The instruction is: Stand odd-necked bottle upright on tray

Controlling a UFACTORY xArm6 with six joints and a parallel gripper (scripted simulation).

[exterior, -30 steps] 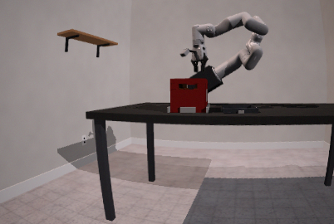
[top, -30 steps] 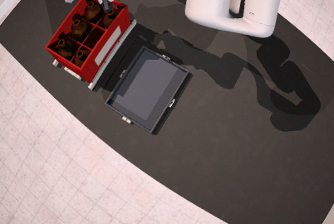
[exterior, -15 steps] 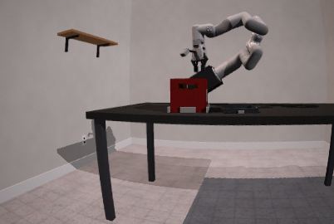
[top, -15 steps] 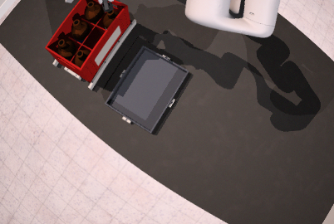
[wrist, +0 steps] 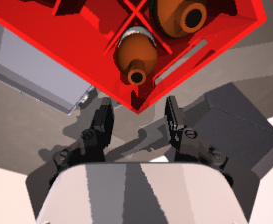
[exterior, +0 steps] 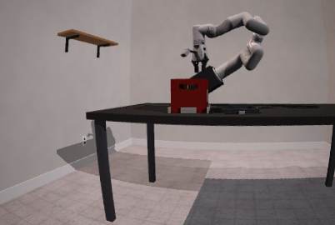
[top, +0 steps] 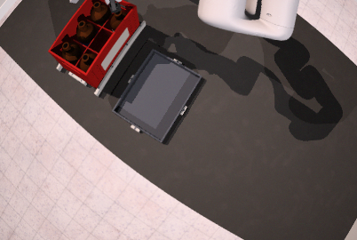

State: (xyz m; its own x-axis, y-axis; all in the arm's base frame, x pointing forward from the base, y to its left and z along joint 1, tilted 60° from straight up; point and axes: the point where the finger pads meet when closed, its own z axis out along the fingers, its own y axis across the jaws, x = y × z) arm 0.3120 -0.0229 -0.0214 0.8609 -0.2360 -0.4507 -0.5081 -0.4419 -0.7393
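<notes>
The red crate is 16 cm below my hand, 10 cm ahead of it and 2 cm to the right of it. Also, from my hand: dark flat tray (26 cm to the left, 23 cm below, 8 cm ahead).
</notes>
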